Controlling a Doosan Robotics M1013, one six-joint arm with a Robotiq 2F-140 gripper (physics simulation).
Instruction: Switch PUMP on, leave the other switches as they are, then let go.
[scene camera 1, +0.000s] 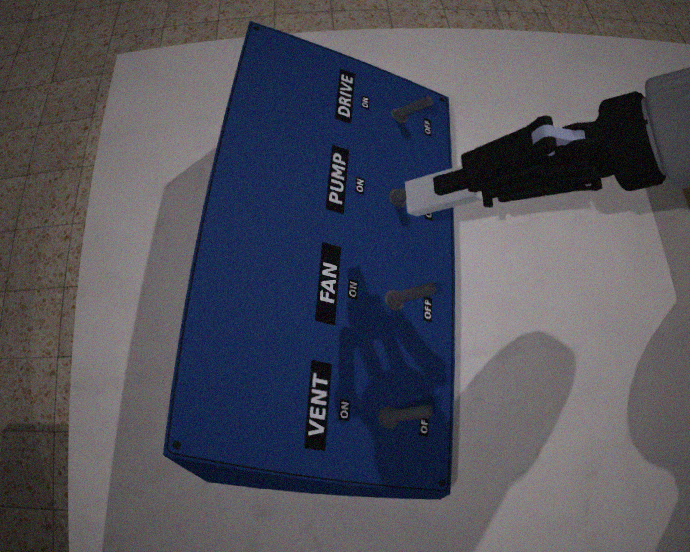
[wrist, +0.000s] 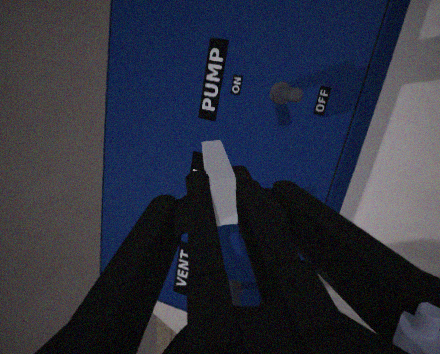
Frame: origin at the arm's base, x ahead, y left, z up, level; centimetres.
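Where they show: gripper, fingertip midpoint: (scene camera 1: 410, 199) (wrist: 212, 158).
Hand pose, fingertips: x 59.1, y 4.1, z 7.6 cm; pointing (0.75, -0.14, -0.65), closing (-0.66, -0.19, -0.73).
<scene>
Things, the pixels of their top centre, and the offset from my fingertips. Level surfaces: height alone.
- PUMP switch, middle of its top: (wrist: 276, 91) (scene camera 1: 417, 180) dx -1.7, dy -5.8, dz -5.4 cm
- DRIVE switch, middle of its top: (scene camera 1: 416, 96) dx -2.7, dy -17.7, dz -5.4 cm
- FAN switch, middle of its top: (scene camera 1: 415, 285) dx -0.6, dy +6.2, dz -5.4 cm
- VENT switch, middle of its top: (scene camera 1: 411, 409) dx +0.5, dy +18.1, dz -5.4 cm
- pale table, its level: dz -18.4 cm
The PUMP switch (scene camera 1: 397, 197) (wrist: 287, 94) is a grey lever on the blue panel (scene camera 1: 258, 230) (wrist: 150, 100). In the wrist view it leans toward its OFF label. In scene camera 1 its lever is mostly hidden behind the fingertips. My gripper (scene camera 1: 413, 197) (wrist: 212, 158) is shut with nothing between its pale fingertips. In scene camera 1 the tips overlap the PUMP switch; in the wrist view they appear apart from it. The DRIVE switch (scene camera 1: 412, 109), the FAN switch (scene camera 1: 410, 295) and the VENT switch (scene camera 1: 405, 414) all lean toward OFF.
The panel stands on a pale table (scene camera 1: 517, 259) with tiled floor (scene camera 1: 40, 230) beyond. The FAN switch is beside the PUMP switch on one side, the DRIVE switch on the other. The arm reaches in from the right in scene camera 1.
</scene>
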